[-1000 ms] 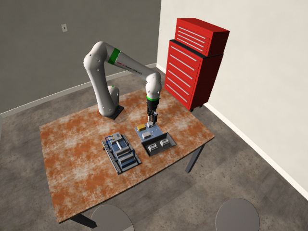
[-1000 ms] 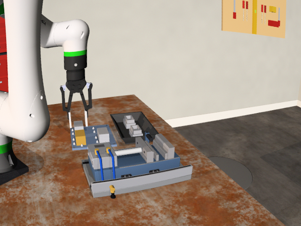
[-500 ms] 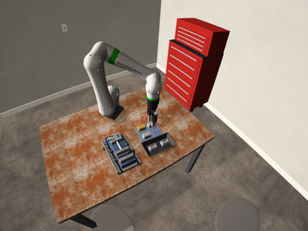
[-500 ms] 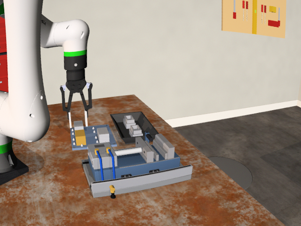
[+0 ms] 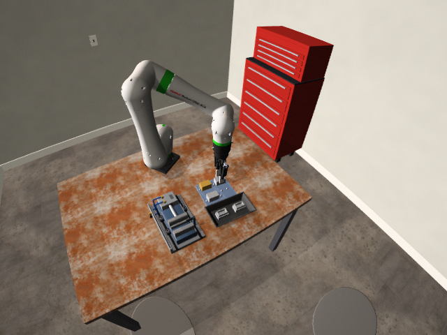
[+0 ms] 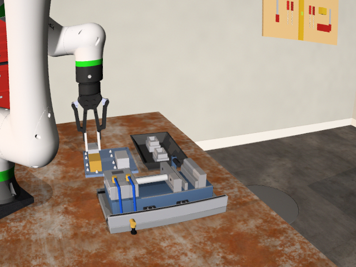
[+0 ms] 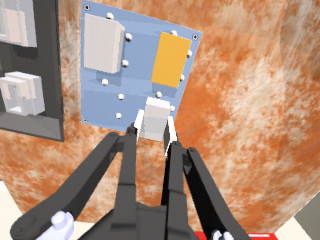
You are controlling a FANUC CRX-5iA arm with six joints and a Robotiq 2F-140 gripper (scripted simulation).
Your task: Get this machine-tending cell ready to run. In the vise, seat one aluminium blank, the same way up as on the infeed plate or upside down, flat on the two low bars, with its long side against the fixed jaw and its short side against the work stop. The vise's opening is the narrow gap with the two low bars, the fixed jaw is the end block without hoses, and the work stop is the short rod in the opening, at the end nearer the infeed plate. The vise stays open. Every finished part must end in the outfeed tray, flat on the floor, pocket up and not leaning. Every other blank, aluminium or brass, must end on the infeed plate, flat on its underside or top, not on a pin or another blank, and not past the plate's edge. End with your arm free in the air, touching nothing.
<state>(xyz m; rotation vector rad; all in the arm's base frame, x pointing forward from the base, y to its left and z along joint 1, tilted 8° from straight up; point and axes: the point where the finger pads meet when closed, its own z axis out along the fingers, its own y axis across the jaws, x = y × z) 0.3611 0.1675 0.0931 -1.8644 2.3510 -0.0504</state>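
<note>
The brass blank is 9 cm to the right of my hand, 4 cm below it and 2 cm behind it. Round my hand: vise (35 cm to the right, 7 cm ahead, 2 cm below).
</note>
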